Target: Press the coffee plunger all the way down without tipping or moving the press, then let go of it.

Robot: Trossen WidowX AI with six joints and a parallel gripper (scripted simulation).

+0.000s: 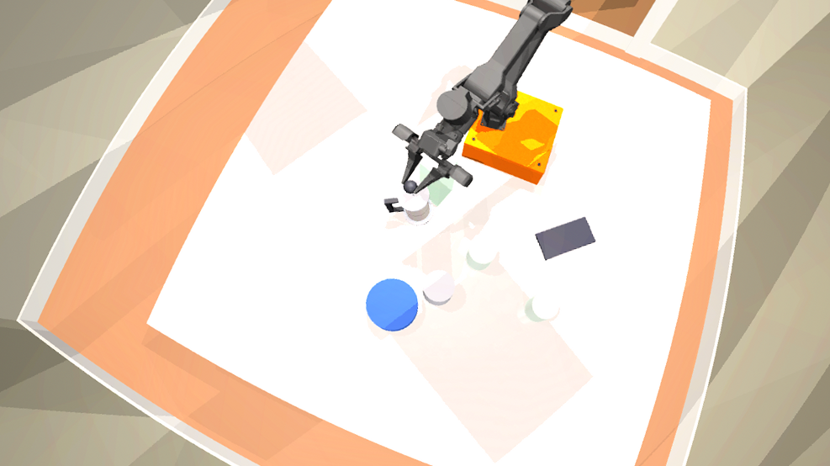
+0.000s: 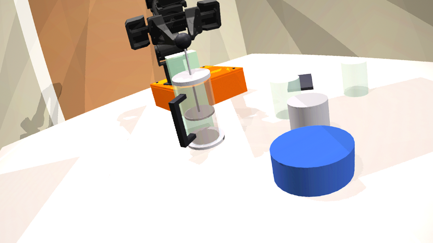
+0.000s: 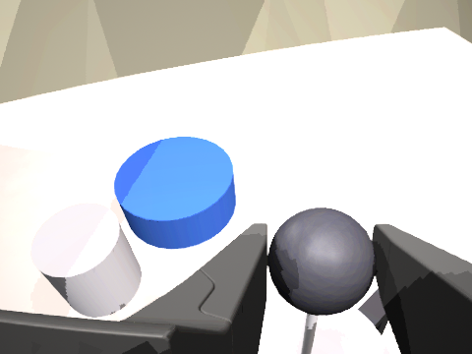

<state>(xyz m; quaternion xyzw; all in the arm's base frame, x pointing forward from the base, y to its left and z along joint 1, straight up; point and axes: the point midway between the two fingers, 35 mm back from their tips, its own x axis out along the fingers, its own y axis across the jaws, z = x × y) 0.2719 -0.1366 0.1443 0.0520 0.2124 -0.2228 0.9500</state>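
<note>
The coffee press is 10 cm below my gripper tip, 1 cm to the right of it and 1 cm behind it. Also, from my gripper tip: blue disc (22 cm ahead, 18 cm below, 1 cm to the left); grey cylinder (17 cm below, 16 cm ahead, 11 cm to the left); green translucent block (12 cm below, 9 cm behind, 4 cm to the left).
</note>
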